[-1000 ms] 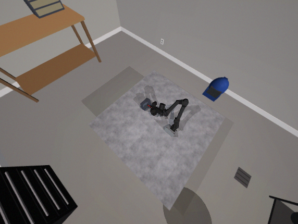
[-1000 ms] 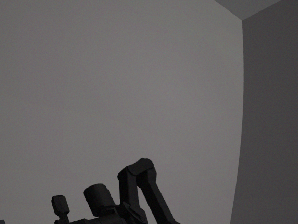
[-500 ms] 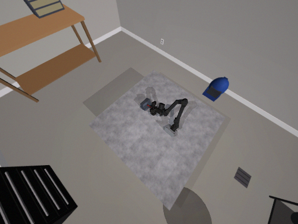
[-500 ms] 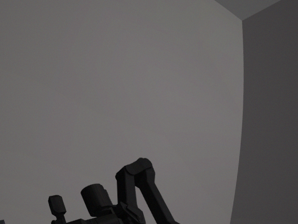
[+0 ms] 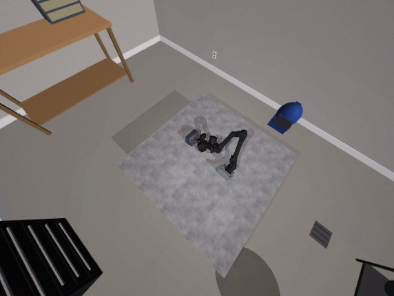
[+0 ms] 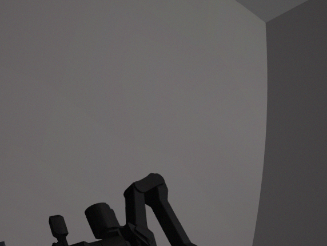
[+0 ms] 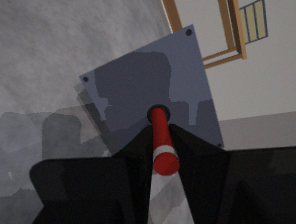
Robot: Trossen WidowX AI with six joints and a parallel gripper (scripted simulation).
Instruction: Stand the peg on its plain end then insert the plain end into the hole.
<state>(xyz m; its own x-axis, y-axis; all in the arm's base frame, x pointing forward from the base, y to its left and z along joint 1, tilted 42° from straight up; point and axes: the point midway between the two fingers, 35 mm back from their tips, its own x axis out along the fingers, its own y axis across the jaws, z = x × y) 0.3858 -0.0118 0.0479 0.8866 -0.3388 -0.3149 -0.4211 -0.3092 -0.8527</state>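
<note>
Now: gripper tip 50 mm short of the sloped panel and 20 mm above it. From my gripper tip the other things lie so: red peg 20 mm behind, 10 mm above.
</note>
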